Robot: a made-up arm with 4 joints. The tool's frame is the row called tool. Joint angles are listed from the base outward. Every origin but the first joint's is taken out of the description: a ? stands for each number. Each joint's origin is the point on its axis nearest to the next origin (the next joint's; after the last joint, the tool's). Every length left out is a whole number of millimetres.
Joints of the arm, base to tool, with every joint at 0 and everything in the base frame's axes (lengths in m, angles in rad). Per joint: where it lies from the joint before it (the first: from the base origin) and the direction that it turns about. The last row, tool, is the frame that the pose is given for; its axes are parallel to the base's.
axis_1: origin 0 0 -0.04 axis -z
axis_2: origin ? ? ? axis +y
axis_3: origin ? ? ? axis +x
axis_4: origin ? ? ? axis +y
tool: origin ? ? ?
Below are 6 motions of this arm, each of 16 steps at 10 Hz.
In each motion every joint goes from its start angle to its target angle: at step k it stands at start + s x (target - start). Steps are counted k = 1, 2, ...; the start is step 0. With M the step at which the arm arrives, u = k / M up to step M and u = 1 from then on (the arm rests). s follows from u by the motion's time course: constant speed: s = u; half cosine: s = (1 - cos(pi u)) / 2; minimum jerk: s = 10 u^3 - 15 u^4 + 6 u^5.
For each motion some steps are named. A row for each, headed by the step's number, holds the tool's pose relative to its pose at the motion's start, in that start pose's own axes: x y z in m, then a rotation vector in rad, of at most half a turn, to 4 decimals.
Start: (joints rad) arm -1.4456 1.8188 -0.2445 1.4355
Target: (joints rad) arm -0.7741 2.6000 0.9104 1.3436
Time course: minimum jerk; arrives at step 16
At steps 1, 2, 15, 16:
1: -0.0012 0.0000 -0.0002 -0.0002 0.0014 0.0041
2: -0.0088 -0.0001 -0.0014 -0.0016 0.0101 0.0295
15: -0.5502 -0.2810 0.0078 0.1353 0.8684 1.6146
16: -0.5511 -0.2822 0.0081 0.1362 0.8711 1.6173

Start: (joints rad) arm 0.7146 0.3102 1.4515 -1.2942
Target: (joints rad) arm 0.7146 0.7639 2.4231 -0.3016
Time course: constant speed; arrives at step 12
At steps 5, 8, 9, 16:
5: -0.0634 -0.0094 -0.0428 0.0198 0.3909 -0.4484
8: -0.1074 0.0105 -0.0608 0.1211 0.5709 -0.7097
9: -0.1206 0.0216 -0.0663 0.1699 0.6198 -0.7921
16: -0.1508 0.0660 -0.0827 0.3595 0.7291 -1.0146

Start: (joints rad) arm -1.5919 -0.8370 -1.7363 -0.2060
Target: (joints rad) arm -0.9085 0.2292 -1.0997 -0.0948
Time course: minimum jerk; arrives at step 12
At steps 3, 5, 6, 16:
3: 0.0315 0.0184 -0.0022 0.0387 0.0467 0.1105
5: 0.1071 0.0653 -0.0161 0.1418 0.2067 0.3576
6: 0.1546 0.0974 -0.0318 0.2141 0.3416 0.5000
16: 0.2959 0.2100 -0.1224 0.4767 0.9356 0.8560

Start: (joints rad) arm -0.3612 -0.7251 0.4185 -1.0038
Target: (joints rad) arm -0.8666 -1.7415 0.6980 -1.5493
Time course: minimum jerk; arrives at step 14
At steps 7, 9, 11, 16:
7: -0.0398 -0.0656 0.1387 0.4820 -0.6477 -0.1667
9: -0.0674 -0.1092 0.1777 0.7121 -0.9626 -0.3338
11: -0.0869 -0.1365 0.1904 0.8610 -1.1748 -0.4819
16: -0.0941 -0.1456 0.1923 0.9162 -1.2563 -0.5470

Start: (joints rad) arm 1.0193 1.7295 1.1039 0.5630
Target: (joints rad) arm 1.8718 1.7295 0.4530 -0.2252
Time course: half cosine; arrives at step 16
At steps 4, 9, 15, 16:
4: -0.0238 0.0642 0.0419 0.0198 -0.0983 0.0220
9: -0.1269 0.2219 0.2130 0.0931 -0.4075 0.0837
15: -0.2442 0.2952 0.3995 0.1747 -0.6863 0.1258
16: -0.2473 0.2962 0.4043 0.1769 -0.6932 0.1267

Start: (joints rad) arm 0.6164 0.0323 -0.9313 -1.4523
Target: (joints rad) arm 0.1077 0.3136 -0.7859 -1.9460
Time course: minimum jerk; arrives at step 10
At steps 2, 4, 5, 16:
2: -0.0032 -0.0061 0.0220 0.0313 -0.0424 -0.0040
4: -0.0247 -0.0399 0.1172 0.1709 -0.2285 -0.0268
5: -0.0463 -0.0695 0.1797 0.2686 -0.3554 -0.0477
16: -0.1289 -0.1717 0.3246 0.5352 -0.6821 -0.1241

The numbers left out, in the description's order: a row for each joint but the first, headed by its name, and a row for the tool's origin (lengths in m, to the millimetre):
axis_2: 0.006 0.594 0
axis_3: -0.261 0 -0.009
axis_4: 0 -0.038 0.033
tool: 0.136 0 -0.075

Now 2 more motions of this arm.
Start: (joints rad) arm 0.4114 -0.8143 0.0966 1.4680
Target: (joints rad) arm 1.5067 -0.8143 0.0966 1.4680
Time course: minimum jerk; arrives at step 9
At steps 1, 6, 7, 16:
1: 0.0058 0.0010 0.0043 0.0076 -0.0008 -0.0100
6: 0.3662 -0.1363 0.2906 0.5235 -0.0573 -0.6867
7: 0.4112 -0.1964 0.3299 0.6120 -0.0670 -0.8027
16: 0.4336 -0.2346 0.3501 0.6626 -0.0725 -0.8691

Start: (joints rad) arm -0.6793 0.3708 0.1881 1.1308
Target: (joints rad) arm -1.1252 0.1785 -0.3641 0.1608
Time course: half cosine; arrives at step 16
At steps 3, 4, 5, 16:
3: 0.0051 -0.0187 -0.0079 -0.0608 -0.0919 -0.0358
4: 0.0080 -0.0322 -0.0128 -0.1072 -0.1607 -0.0588
5: 0.0103 -0.0481 -0.0177 -0.1655 -0.2455 -0.0829
16: -0.0309 -0.1577 -0.0492 -0.8275 -1.1472 -0.0681

